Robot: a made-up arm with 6 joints. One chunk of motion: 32 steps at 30 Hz.
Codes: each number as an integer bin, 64 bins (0 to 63) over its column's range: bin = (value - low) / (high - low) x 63, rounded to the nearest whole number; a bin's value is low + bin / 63 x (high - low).
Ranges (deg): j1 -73..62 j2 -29..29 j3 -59..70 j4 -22..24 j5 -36..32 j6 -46..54
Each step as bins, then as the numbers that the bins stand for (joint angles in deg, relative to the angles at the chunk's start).
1 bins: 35 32 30 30 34 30
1 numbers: 2.00 0.46 2.43 -0.10 0.70 1.62
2 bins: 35 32 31 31 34 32
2 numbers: 2.00 0.46 4.48 0.63 0.70 4.79
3 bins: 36 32 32 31 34 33
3 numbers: 4.14 0.46 6.52 0.63 0.70 6.38
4 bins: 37 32 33 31 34 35
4 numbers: 6.29 0.46 8.57 0.63 0.70 9.56
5 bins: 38 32 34 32 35 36
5 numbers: 8.43 0.46 10.62 1.37 1.78 11.14
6 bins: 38 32 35 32 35 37
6 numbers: 8.43 0.46 12.67 1.37 1.78 12.73
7 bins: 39 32 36 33 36 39
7 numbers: 10.57 0.46 14.71 2.10 2.86 15.90
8 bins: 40 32 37 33 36 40
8 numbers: 12.71 0.46 16.76 2.10 2.86 17.49
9 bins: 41 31 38 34 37 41
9 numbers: 14.86 -0.46 18.81 2.83 3.94 19.08
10 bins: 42 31 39 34 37 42
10 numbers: 17.00 -0.46 20.86 2.83 3.94 20.67
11 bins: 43 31 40 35 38 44
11 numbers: 19.14 -0.46 22.90 3.56 5.02 23.84
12 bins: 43 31 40 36 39 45
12 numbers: 19.14 -0.46 22.90 4.29 6.10 25.43
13 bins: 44 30 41 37 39 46
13 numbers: 21.29 -1.38 24.95 5.02 6.10 27.02
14 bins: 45 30 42 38 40 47
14 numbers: 23.43 -1.38 27.00 5.75 7.17 28.60
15 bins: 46 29 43 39 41 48
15 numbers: 25.57 -2.30 29.05 6.48 8.25 30.19
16 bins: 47 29 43 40 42 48
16 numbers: 27.71 -2.30 29.05 7.21 9.33 30.19
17 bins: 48 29 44 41 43 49
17 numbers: 29.86 -2.30 31.10 7.94 10.41 31.78
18 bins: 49 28 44 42 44 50
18 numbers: 32.00 -3.22 31.10 8.67 11.49 33.37
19 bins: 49 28 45 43 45 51
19 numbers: 32.00 -3.22 33.14 9.40 12.57 34.95
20 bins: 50 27 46 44 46 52
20 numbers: 34.14 -4.14 35.19 10.13 13.65 36.54
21 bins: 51 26 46 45 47 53
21 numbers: 36.29 -5.06 35.19 10.86 14.73 38.13
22 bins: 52 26 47 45 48 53
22 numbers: 38.43 -5.06 37.24 10.86 15.81 38.13
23 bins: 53 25 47 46 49 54
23 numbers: 40.57 -5.98 37.24 11.59 16.89 39.71
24 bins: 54 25 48 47 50 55
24 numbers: 42.71 -5.98 39.29 12.32 17.97 41.30
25 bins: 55 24 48 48 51 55
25 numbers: 44.86 -6.90 39.29 13.05 19.05 41.30
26 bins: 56 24 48 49 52 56
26 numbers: 47.00 -6.90 39.29 13.78 20.13 42.89
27 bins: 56 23 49 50 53 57
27 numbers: 47.00 -7.83 41.33 14.51 21.21 44.48
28 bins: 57 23 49 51 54 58
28 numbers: 49.14 -7.83 41.33 15.24 22.29 46.06
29 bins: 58 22 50 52 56 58
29 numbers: 51.29 -8.75 43.38 15.97 24.44 46.06
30 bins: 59 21 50 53 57 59
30 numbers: 53.43 -9.67 43.38 16.70 25.52 47.65
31 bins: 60 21 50 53 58 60
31 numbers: 55.57 -9.67 43.38 16.70 26.60 49.24
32 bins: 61 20 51 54 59 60
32 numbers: 57.71 -10.59 45.43 17.43 27.68 49.24
